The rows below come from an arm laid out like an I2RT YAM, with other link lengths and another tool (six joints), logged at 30 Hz.
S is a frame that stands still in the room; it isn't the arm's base.
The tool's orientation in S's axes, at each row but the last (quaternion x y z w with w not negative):
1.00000 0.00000 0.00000 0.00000
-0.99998 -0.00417 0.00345 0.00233
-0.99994 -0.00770 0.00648 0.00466
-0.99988 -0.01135 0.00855 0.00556
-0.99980 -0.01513 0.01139 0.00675
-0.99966 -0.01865 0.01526 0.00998
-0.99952 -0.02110 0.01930 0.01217
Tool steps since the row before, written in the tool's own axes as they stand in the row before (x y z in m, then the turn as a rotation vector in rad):
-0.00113 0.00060 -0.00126 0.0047 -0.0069 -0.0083
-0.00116 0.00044 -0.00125 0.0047 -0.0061 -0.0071
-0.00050 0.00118 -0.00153 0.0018 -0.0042 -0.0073
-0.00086 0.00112 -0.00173 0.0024 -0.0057 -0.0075
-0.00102 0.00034 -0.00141 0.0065 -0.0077 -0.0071
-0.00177 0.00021 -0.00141 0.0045 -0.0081 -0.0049
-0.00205 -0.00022 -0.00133 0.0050 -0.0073 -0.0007
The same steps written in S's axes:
-0.00113 -0.00060 0.00126 0.0047 0.0069 0.0083
-0.00115 -0.00046 0.00126 0.0047 0.0061 0.0071
-0.00046 -0.00120 0.00153 0.0018 0.0042 0.0073
-0.00080 -0.00116 0.00173 0.0024 0.0057 0.0075
-0.00098 -0.00039 0.00143 0.0064 0.0078 0.0071
-0.00172 -0.00030 0.00146 0.0043 0.0082 0.0049
-0.00200 0.00010 0.00141 0.0047 0.0075 0.0007

